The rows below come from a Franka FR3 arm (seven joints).
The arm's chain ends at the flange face. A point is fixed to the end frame.
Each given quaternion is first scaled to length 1.
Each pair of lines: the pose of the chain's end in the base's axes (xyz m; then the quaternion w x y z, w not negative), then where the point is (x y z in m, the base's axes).
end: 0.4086 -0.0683 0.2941 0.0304 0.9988 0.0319 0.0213
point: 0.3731 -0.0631 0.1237
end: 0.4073 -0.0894 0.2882 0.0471 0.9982 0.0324 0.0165
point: 0.3703 -0.0899 0.1181
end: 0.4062 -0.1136 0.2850 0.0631 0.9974 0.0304 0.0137
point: 0.3685 -0.1194 0.1151
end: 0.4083 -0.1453 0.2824 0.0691 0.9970 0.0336 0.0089
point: 0.3690 -0.1534 0.1130
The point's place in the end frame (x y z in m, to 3 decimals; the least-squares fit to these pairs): -0.042 -0.018 0.168
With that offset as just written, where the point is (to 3 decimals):
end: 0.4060 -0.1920 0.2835 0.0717 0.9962 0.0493 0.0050
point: 0.365 -0.202 0.115
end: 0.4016 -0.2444 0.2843 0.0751 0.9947 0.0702 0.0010
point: 0.360 -0.258 0.116
